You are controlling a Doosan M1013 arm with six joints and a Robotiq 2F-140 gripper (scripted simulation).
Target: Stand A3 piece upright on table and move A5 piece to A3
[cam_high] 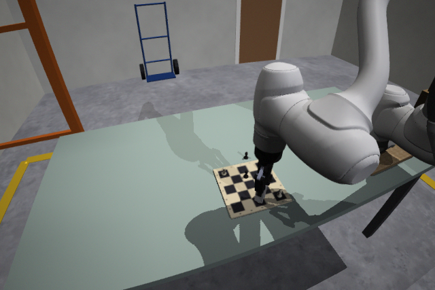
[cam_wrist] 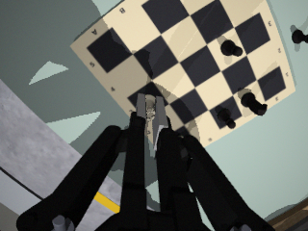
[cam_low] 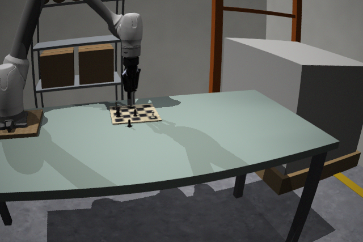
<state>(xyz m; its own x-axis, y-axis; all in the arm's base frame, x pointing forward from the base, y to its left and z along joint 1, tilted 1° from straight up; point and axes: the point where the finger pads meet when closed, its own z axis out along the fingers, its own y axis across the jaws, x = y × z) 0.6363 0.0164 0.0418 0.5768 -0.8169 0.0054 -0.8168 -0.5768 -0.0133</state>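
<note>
Right now the chessboard is 8 cm to the right of my hand, 5 cm below it and 1 cm behind it.
</note>
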